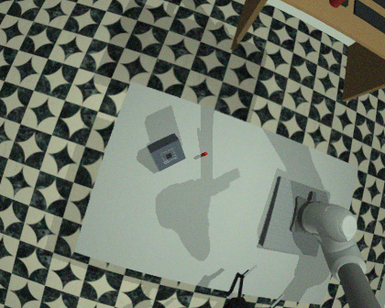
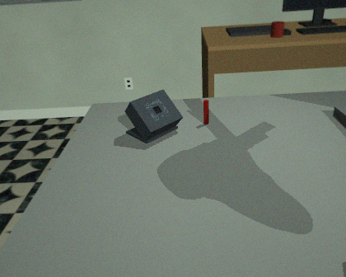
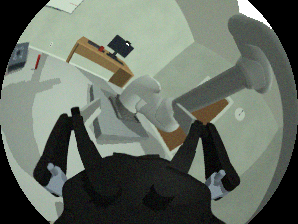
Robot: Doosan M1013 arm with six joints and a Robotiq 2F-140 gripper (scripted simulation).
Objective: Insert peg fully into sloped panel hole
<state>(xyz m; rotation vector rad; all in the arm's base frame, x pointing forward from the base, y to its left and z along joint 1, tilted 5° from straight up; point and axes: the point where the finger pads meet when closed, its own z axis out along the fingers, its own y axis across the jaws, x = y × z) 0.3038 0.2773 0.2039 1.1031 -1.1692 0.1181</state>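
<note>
Right now the red peg is 44 cm to the right of my hand, 32 cm ahead of it and 22 cm below it.
</note>
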